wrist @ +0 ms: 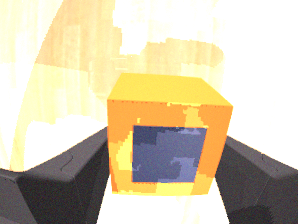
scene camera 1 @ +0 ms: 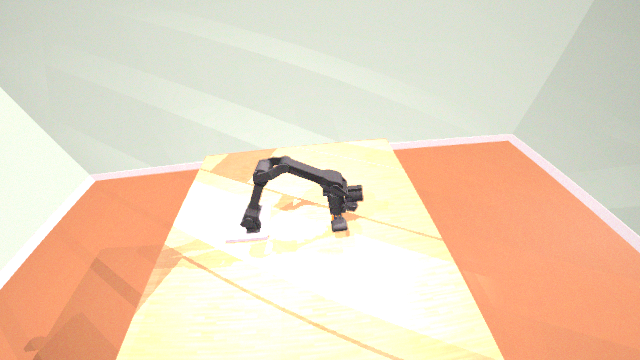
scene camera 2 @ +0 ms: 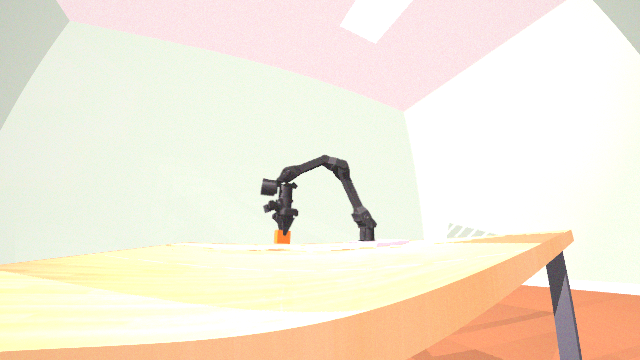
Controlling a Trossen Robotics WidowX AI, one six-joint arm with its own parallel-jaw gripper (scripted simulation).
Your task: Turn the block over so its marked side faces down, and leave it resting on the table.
Labels:
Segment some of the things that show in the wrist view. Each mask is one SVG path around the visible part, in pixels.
My gripper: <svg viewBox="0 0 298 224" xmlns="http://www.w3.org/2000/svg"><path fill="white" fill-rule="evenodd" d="M226 135L214 180L216 180L217 188L220 189L218 192L221 194L226 216L229 218L227 220L229 224L298 224L298 169L289 167L289 165L282 163L282 161L279 163L279 160L267 156L266 153L263 155L261 151L257 151L257 149L251 148L249 145ZM108 125L90 135L88 139L82 139L74 147L61 152L59 156L52 157L52 159L44 161L44 163L37 165L37 167L29 168L27 171L15 172L0 168L0 224L97 224L101 205L104 202L102 197L104 197L106 192L105 188L106 184L108 184L110 173Z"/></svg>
A block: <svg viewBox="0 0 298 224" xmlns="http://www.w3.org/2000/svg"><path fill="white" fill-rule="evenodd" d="M121 72L112 92L109 93L108 99L106 99L110 179L112 179L112 194L134 194L134 196L201 196L201 194L208 194L210 185L212 185L214 176L216 176L223 144L225 144L227 131L229 131L231 115L233 115L233 104L229 103L221 93L218 93L217 89L210 87L210 85L206 84L205 80L198 79L198 77Z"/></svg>

